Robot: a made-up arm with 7 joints. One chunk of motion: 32 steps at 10 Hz.
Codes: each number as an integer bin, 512 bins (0 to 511) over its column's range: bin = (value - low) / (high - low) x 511, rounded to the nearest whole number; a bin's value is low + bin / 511 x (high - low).
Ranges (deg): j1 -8..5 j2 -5..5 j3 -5..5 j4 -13..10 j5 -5..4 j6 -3..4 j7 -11..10
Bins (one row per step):
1: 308 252 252 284 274 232 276
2: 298 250 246 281 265 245 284
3: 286 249 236 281 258 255 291
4: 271 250 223 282 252 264 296
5: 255 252 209 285 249 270 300
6: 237 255 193 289 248 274 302
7: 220 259 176 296 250 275 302
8: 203 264 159 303 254 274 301
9: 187 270 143 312 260 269 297
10: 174 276 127 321 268 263 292
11: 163 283 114 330 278 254 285
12: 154 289 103 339 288 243 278
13: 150 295 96 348 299 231 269
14: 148 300 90 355 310 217 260
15: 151 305 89 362 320 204 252
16: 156 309 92 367 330 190 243
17: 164 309 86 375 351 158 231
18: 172 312 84 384 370 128 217
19: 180 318 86 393 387 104 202
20: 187 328 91 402 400 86 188
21: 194 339 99 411 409 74 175
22: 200 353 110 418 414 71 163
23: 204 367 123 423 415 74 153
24: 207 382 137 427 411 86 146
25: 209 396 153 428 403 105 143
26: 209 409 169 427 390 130 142
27: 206 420 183 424 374 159 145
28: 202 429 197 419 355 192 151
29: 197 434 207 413 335 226 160
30: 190 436 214 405 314 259 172
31: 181 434 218 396 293 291 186
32: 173 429 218 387 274 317 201
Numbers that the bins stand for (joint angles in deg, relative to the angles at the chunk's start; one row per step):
1: -0.16 -0.07 -0.07 -0.22 -0.17 0.18 0.34
2: -0.42 -0.11 -0.19 -0.35 -0.33 0.36 0.67
3: -0.72 -0.13 -0.38 -0.35 -0.46 0.49 0.96
4: -1.11 -0.11 -0.64 -0.31 -0.56 0.62 1.16
5: -1.51 -0.07 -0.91 -0.17 -0.61 0.70 1.33
6: -1.97 -0.01 -1.22 0.01 -0.63 0.75 1.41
7: -2.40 0.07 -1.56 0.32 -0.60 0.77 1.41
8: -2.84 0.17 -1.89 0.64 -0.53 0.75 1.37
9: -3.24 0.28 -2.20 1.04 -0.42 0.68 1.21
10: -3.57 0.40 -2.51 1.45 -0.28 0.60 1.00
11: -3.85 0.54 -2.77 1.85 -0.10 0.48 0.71
12: -4.08 0.66 -2.98 2.26 0.07 0.33 0.42
13: -4.18 0.77 -3.12 2.66 0.27 0.16 0.05
14: -4.23 0.87 -3.24 2.98 0.46 -0.03 -0.32
15: -4.16 0.97 -3.26 3.29 0.64 -0.21 -0.64
16: -4.03 1.05 -3.20 3.52 0.81 -0.40 -1.01
17: -3.83 1.05 -3.32 3.88 1.18 -0.84 -1.51
18: -3.62 1.11 -3.36 4.28 1.52 -1.25 -2.08
19: -3.42 1.22 -3.32 4.69 1.82 -1.58 -2.70
20: -3.24 1.42 -3.22 5.09 2.05 -1.82 -3.27
21: -3.06 1.63 -3.06 5.50 2.20 -1.99 -3.81
22: -2.91 1.91 -2.85 5.81 2.29 -2.03 -4.30
23: -2.81 2.18 -2.59 6.04 2.31 -1.99 -4.71
24: -2.73 2.48 -2.32 6.22 2.24 -1.82 -5.00
25: -2.68 2.75 -2.01 6.26 2.10 -1.56 -5.12
26: -2.68 3.00 -1.69 6.22 1.87 -1.22 -5.16
27: -2.76 3.22 -1.42 6.08 1.59 -0.82 -5.04
28: -2.86 3.40 -1.14 5.86 1.25 -0.37 -4.79
29: -2.99 3.49 -0.95 5.59 0.90 0.10 -4.42
30: -3.17 3.53 -0.81 5.23 0.53 0.55 -3.93
31: -3.40 3.49 -0.73 4.82 0.16 0.99 -3.36
32: -3.60 3.40 -0.73 4.42 -0.17 1.34 -2.74

